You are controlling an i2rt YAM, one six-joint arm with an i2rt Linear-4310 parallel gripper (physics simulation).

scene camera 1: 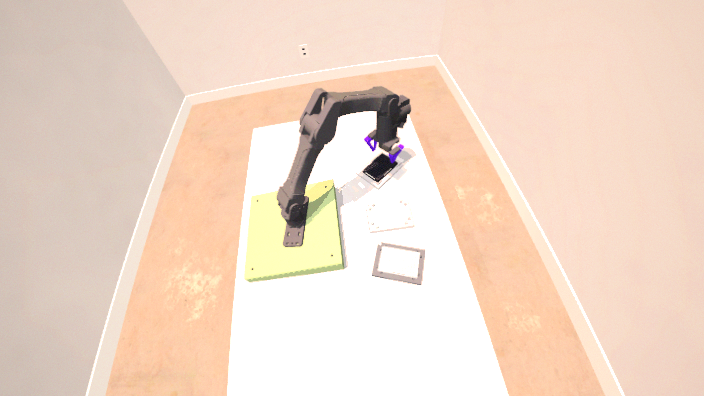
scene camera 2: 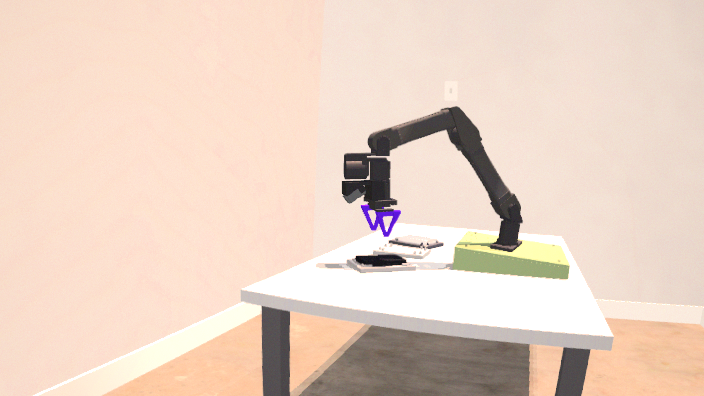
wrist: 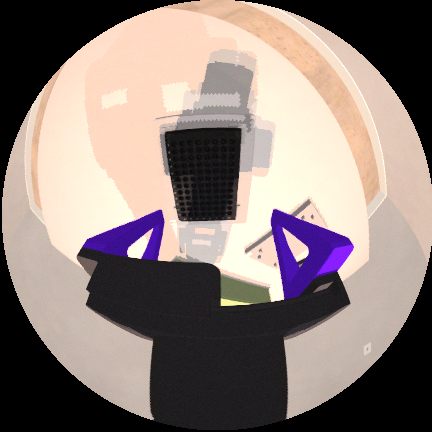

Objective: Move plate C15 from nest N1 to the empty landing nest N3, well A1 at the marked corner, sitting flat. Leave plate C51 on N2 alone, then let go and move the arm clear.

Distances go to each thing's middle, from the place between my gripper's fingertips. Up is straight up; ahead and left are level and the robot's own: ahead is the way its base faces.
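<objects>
Relative to the black perforated plate (wrist: 203, 163), my hand is 7 cm above it, 1 cm past it and 1 cm to the right of it.
</objects>
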